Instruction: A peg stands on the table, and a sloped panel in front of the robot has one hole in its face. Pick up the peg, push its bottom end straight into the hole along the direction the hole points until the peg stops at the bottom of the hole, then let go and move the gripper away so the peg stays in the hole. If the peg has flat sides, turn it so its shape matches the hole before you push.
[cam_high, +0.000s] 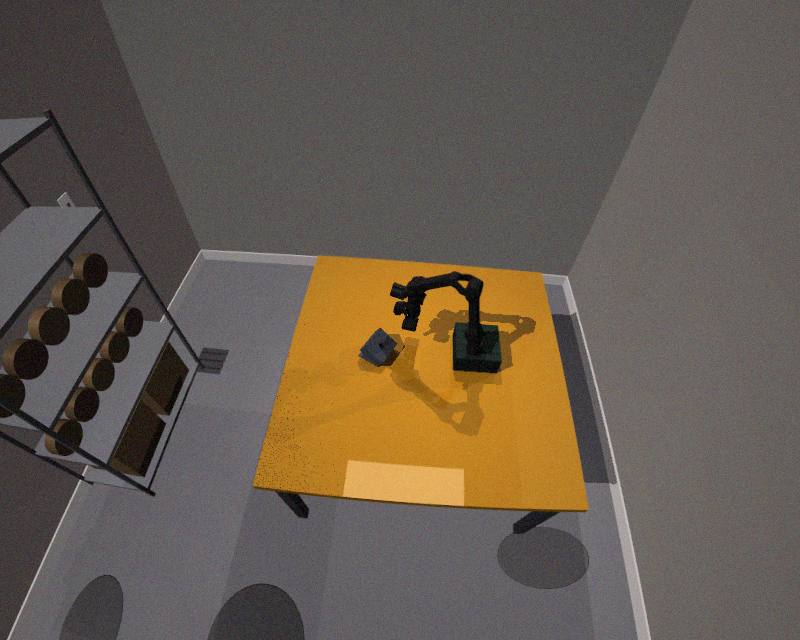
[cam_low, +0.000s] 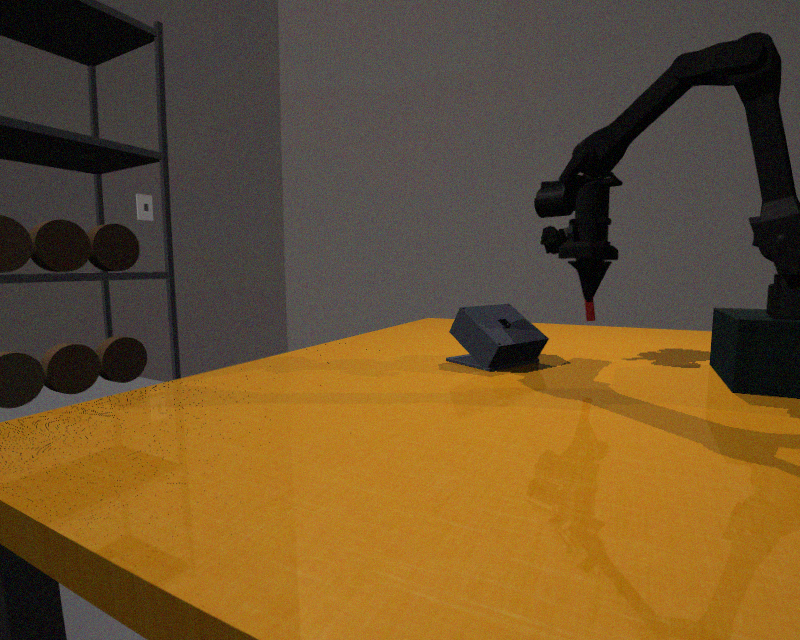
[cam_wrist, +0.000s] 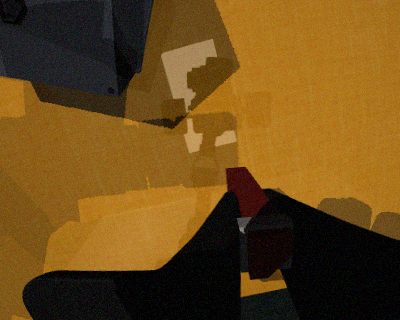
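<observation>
Right now my gripper tip is 120 mm short of the sloped panel, 120 mm to the right of it and 60 mm above it. Also, from my gripper tip: red peg 20 mm above.
</observation>
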